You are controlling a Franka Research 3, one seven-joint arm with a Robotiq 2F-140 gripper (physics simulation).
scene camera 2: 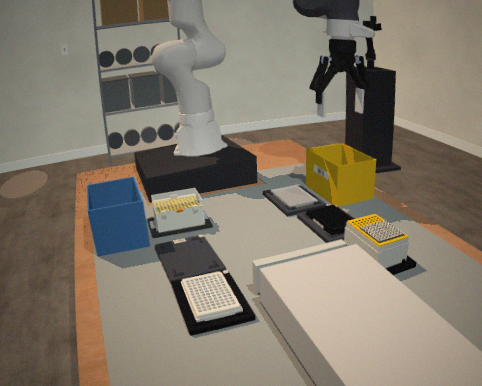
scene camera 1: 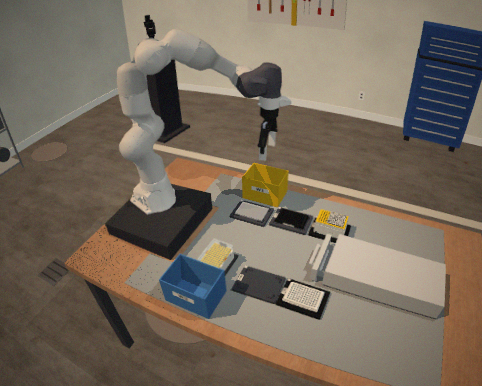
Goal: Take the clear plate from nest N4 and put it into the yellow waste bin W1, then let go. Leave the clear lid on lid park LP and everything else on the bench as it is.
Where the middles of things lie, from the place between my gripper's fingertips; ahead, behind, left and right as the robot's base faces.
My hand is 18 cm short of the black plate (scene camera 2: 330,218), 10 cm to the left of it and 22 cm above it. From my hand the other things lie so: tip box (scene camera 2: 385,243): 36 cm ahead, 8 cm to the right, 20 cm below; white plate (scene camera 2: 210,297): 40 cm ahead, 45 cm to the right, 22 cm below; pale device (scene camera 2: 338,309): 61 cm ahead, 25 cm to the right, 20 cm below.
